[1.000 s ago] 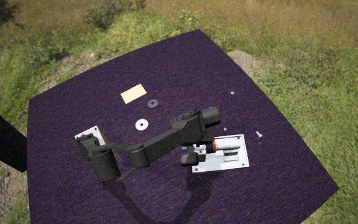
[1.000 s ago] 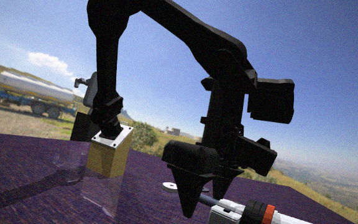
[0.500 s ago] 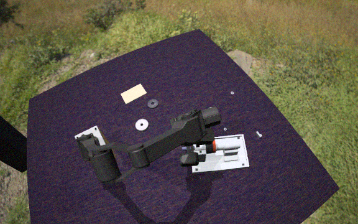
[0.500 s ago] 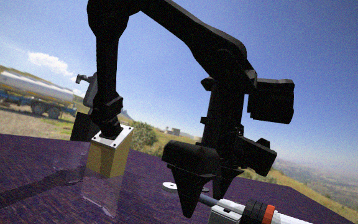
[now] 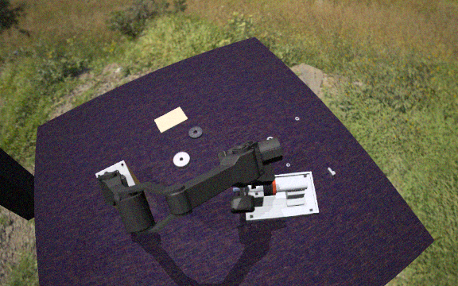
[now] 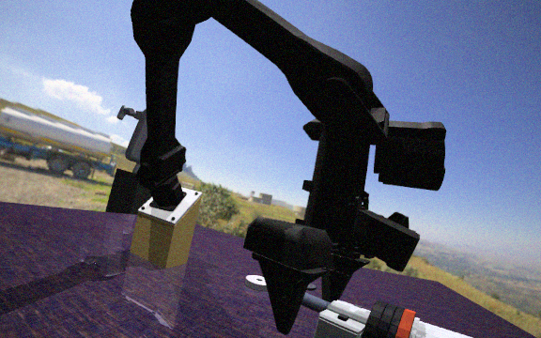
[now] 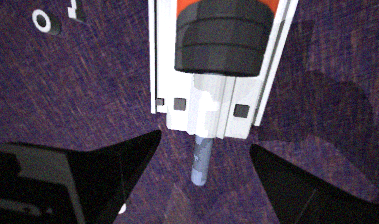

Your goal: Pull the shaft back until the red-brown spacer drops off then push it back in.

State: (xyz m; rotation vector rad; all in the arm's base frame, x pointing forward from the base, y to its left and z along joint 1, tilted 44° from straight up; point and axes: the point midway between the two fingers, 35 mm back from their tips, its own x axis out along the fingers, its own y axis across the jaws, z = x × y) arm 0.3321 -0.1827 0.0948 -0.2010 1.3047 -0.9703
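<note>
Now: the shaft 6 cm ahead of my gripper tip, 3 cm to the right of it and 2 cm above it. From my gripper tip the other things lie so: orange-red spacer: 8 cm ahead, 4 cm to the right, 2 cm above; then small screw: 31 cm ahead, 9 cm to the right, 5 cm below; then cream card: 6 cm behind, 45 cm to the left, 6 cm below.
</note>
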